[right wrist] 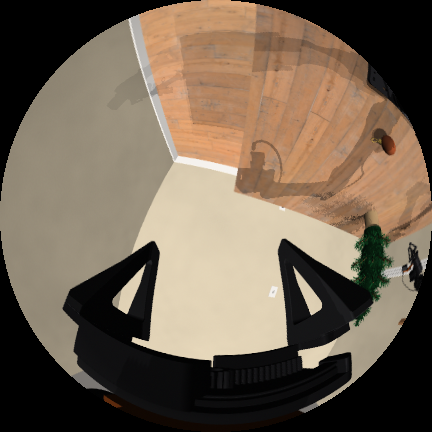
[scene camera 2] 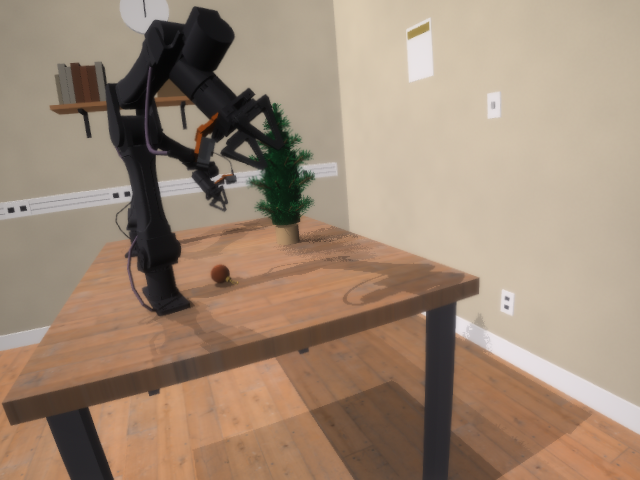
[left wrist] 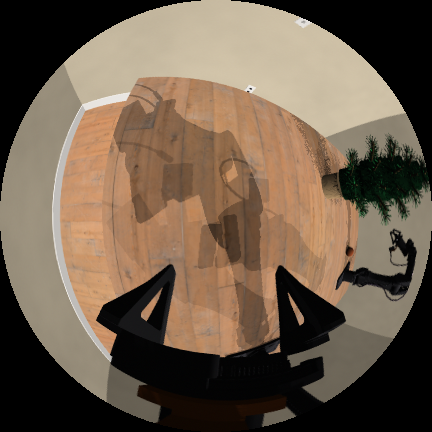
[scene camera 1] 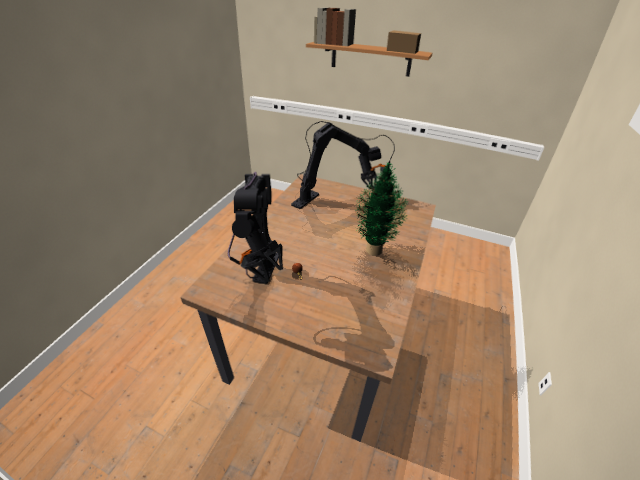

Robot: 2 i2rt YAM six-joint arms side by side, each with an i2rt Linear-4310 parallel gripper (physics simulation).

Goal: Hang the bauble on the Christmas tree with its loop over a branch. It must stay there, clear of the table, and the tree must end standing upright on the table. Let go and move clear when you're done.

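Seen in the pictures: left gripper, fingertip midpoint: (scene camera 2: 226, 207) (left wrist: 224, 271); right gripper, fingertip midpoint: (right wrist: 216, 247) (scene camera 2: 273, 158) (left wrist: 391, 230) (scene camera 1: 274, 275); left arm's base, link origin: (left wrist: 253, 352) (scene camera 1: 305, 199); right arm's base, link origin: (scene camera 2: 164, 298) (left wrist: 342, 274).
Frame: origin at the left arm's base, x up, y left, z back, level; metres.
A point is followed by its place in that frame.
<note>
The orange-brown bauble (scene camera 1: 296, 268) @(x 0.039, y -0.538, z -0.333 m) (scene camera 2: 220, 273) @(x 0.031, y -0.544, z -0.328 m) (left wrist: 350, 251) @(x 0.036, y -0.501, z -0.327 m) (right wrist: 388, 145) lies on the table, its gold loop (scene camera 1: 299, 276) @(x 0.005, y -0.544, z -0.353 m) (scene camera 2: 232, 280) (right wrist: 376, 141) @(x 0.008, y -0.536, z -0.351 m) out to one side, near the right arm's base. The green tree (scene camera 1: 381, 209) @(x 0.276, y -0.235, z -0.565 m) (scene camera 2: 284, 180) @(x 0.218, y -0.244, z -0.546 m) (left wrist: 385, 179) @(x 0.229, y -0.132, z -0.520 m) (right wrist: 371, 257) @(x 0.206, y -0.280, z -0.519 m) stands upright in its tan pot (scene camera 1: 374, 249) @(x 0.040, y -0.222, z -0.560 m) (scene camera 2: 287, 234) @(x 0.036, y -0.225, z -0.540 m). My left gripper (scene camera 1: 368, 182) @(x 0.096, y 0.201, z -0.334 m) (scene camera 2: 219, 204) @(x 0.096, y 0.201, z -0.334 m) (left wrist: 224, 271) @(x 0.096, y 0.201, z -0.334 m) is open and empty, above the table beyond the bauble, to the tree's left in scene camera 2. My right gripper (scene camera 2: 274, 157) @(x 0.296, y -0.817, z -0.460 m) (right wrist: 216, 247) @(x 0.296, y -0.817, z -0.460 m) is open and empty, raised well above the bauble.
The wooden table (scene camera 1: 310, 330) @(x 0.000, y -0.750, z -0.554 m) (scene camera 2: 258, 320) @(x 0.000, y -0.776, z -0.403 m) carries both arm bases; the right arm's base (scene camera 2: 165, 302) @(x 0.010, y -0.632, z -0.206 m) stands close beside the bauble. A wall shelf (scene camera 1: 367, 50) with books and a box hangs beyond the table. The pot stands near the table's long edge at the right in scene camera 1.
</note>
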